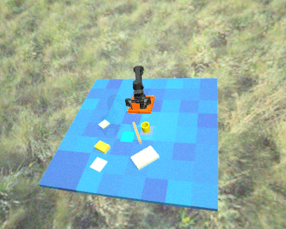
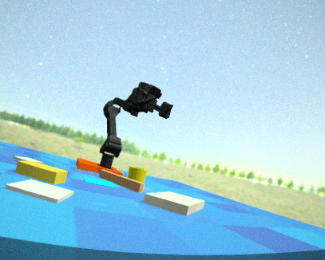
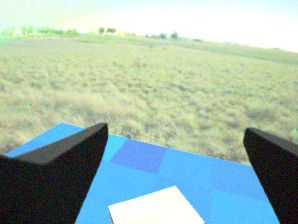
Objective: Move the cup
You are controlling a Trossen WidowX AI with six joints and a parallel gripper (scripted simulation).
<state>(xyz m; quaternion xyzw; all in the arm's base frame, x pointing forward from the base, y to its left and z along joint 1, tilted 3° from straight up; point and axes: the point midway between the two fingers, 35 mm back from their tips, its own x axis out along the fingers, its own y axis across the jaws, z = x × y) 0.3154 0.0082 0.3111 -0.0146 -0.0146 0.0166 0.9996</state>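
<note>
My gripper tip is now 30 cm above the yellow cup and 9 cm past it. Also, from my gripper tip: cream slab 32 cm below, 19 cm ahead; wooden bar 33 cm below, 7 cm to the right, 6 cm behind; cyan pad 34 cm below, 15 cm to the right, 4 cm behind.
</note>
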